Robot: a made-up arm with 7 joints.
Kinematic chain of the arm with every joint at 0, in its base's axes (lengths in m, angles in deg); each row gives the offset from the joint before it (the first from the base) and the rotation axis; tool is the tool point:
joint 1: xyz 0 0 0 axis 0 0.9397 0.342
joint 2: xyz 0 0 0 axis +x
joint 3: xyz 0 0 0 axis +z
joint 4: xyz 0.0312 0 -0.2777 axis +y
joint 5: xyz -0.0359 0 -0.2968 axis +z
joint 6: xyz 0 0 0 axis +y
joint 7: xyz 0 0 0 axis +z
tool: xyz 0 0 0
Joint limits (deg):
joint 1: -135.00..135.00
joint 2: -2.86..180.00
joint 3: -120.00..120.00
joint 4: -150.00..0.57
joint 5: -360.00..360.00
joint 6: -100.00..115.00
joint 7: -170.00..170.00
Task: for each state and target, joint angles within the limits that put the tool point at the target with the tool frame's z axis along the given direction. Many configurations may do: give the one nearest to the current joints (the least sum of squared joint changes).
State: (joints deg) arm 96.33 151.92 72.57 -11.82 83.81 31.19 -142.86
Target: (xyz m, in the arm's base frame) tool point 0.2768 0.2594 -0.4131 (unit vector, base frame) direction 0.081 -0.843 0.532
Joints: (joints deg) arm 135.00 173.78 45.40 -41.63 63.79 48.01 -142.86
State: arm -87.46 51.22 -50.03 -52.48 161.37 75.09 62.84
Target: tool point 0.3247 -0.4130 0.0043 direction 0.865 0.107 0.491
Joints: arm -98.64 2.04 -70.11 -62.79 152.88 89.95 62.84
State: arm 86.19 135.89 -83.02 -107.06 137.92 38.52 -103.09
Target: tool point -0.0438 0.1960 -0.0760 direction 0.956 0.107 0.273
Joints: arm 76.41 161.74 -53.95 -149.89 115.84 17.90 -103.09
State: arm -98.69 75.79 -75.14 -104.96 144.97 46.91 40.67
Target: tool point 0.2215 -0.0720 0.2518 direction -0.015 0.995 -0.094
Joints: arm -99.38 77.12 -43.35 -120.65 155.35 16.66 40.67
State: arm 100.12 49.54 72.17 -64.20 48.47 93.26 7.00
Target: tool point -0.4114 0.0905 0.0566 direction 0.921 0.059 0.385
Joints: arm 128.77 -2.86 43.27 -98.79 41.80 57.29 7.00
